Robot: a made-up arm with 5 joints.
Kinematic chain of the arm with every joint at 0, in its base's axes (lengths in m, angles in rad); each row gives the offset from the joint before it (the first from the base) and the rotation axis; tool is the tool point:
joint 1: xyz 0 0 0.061 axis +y
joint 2: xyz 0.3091 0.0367 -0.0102 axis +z
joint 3: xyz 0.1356 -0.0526 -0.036 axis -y
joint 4: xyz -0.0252 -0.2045 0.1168 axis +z
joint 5: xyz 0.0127 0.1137 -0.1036 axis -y
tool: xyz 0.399 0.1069 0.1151
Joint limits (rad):
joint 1: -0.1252..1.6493
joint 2: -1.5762..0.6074
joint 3: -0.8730..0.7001
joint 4: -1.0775..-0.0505
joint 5: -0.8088..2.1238
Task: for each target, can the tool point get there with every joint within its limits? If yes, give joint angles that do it. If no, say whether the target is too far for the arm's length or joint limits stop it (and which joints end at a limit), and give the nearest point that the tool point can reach.
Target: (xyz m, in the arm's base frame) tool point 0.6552 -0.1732 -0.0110
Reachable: yes | joints 0.6022 -0.6212 -0.6611 -0.3369 1.5898
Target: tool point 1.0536 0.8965 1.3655
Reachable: no: too far | nearest point 0.6960 0.1905 0.4412 | short by 1.217 m
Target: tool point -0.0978 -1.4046 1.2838
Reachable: no: too far | nearest point 0.1665 -0.5470 0.3911 | short by 1.266 m
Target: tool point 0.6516 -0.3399 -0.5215
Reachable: yes | joints 0.5342 -0.0728 -0.6816 -0.6872 0.1338
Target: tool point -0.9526 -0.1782 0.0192
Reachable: no: joint limits stop it (at a limit: joint 1, joint 3, joint 5) | nearest point -0.4881 -0.2094 0.0108 | short by 0.466 m
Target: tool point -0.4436 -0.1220 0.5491
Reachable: no: joint limits stop it (at a limit: joint 1, joint 2, joint 3, joint 4) | nearest point -0.4021 -0.2045 0.2833 | short by 0.281 m
